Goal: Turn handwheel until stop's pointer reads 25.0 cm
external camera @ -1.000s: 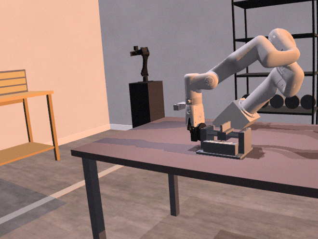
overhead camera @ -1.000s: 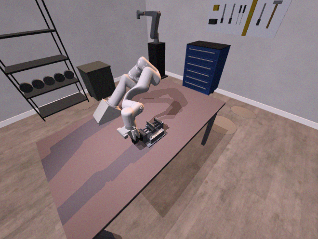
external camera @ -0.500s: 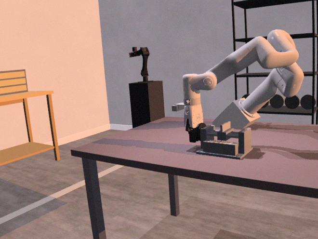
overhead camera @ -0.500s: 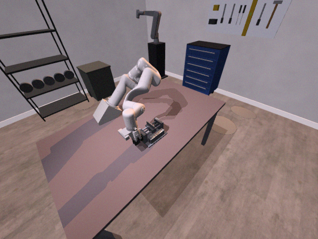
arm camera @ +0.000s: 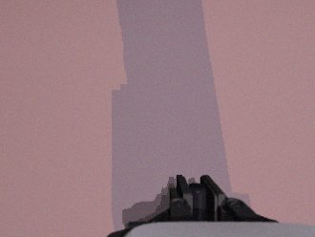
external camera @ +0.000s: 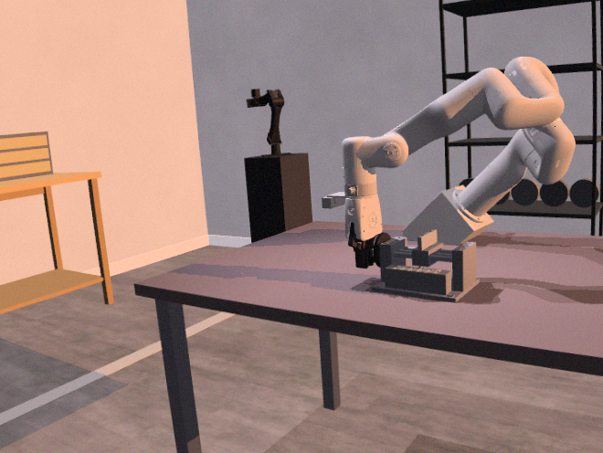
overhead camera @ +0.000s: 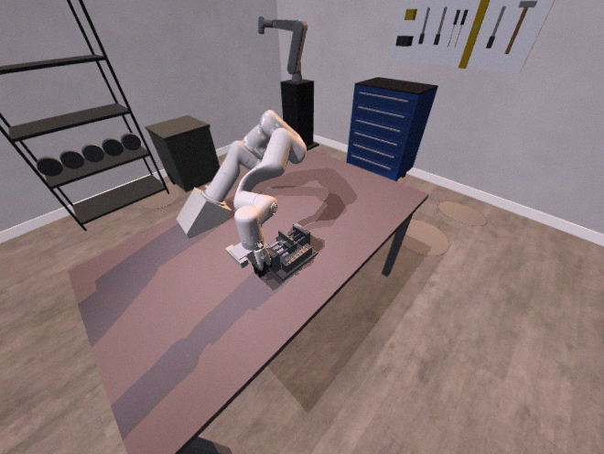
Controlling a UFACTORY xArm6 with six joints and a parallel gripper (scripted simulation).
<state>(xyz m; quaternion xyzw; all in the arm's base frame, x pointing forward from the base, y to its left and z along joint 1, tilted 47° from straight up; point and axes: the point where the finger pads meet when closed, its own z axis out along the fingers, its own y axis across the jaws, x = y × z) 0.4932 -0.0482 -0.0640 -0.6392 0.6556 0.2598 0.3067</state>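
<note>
The black handwheel is 2 cm to the left of my hand and 1 cm behind it. From my hand the other things lie so: sliding stop block 15 cm to the left, 3 cm above, 1 cm behind.
</note>
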